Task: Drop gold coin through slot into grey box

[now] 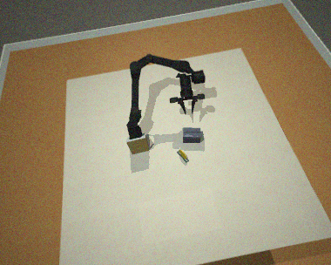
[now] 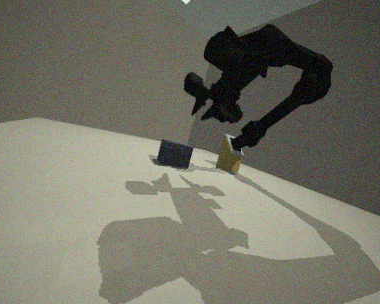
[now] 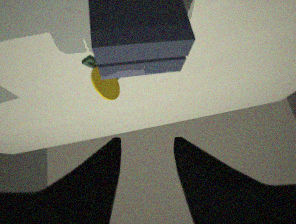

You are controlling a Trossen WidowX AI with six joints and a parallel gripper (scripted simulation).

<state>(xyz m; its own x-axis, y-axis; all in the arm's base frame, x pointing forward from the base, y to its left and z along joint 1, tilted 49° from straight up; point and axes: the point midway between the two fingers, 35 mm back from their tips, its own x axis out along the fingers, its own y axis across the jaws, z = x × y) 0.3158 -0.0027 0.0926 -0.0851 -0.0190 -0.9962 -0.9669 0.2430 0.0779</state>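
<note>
Right now my gripper tip is 8 cm past the coin, 16 cm to the left of it and 14 cm above it.
</note>
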